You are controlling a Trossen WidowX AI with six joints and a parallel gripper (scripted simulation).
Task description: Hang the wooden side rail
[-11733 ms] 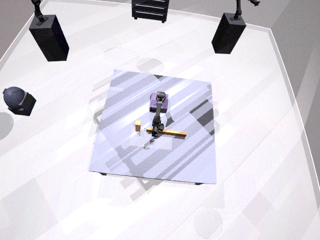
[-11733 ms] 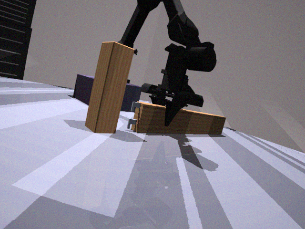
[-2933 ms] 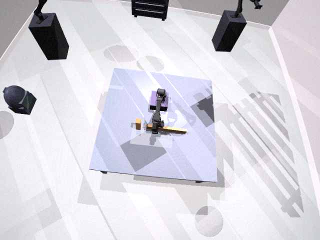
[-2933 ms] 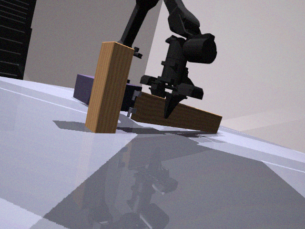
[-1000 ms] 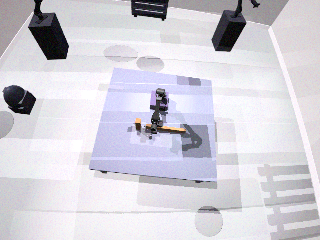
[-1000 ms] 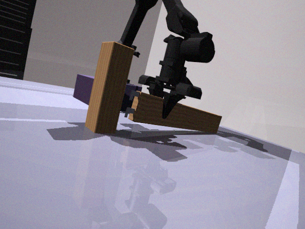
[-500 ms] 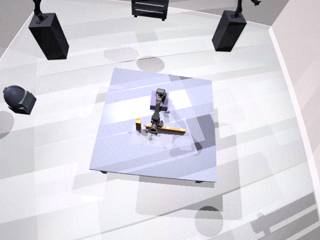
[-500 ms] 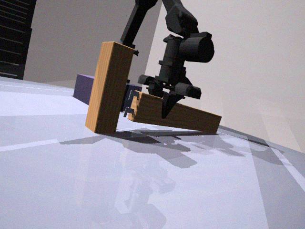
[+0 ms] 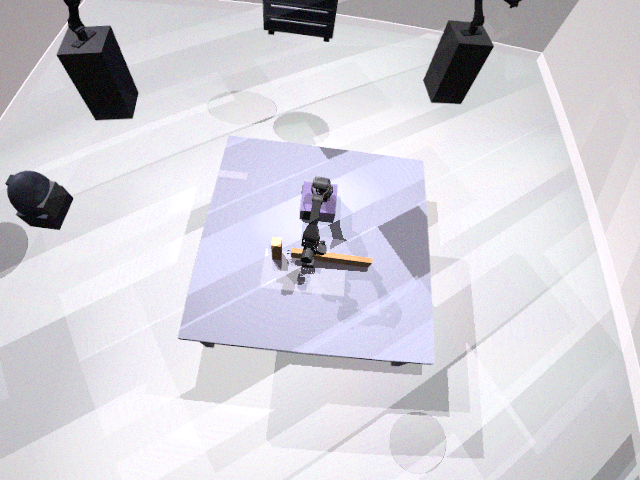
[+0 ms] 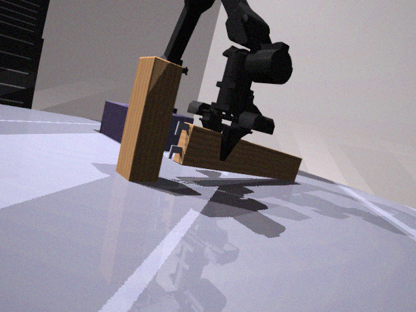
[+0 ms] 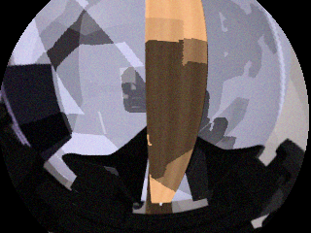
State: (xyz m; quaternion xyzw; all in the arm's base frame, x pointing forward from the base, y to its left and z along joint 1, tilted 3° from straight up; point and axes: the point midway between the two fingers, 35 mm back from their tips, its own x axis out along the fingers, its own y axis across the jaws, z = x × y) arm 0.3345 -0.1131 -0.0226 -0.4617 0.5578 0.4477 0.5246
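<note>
My gripper tip is now 16 cm to the left of the wooden headboard post, 4 cm below it and 3 cm past it.
</note>
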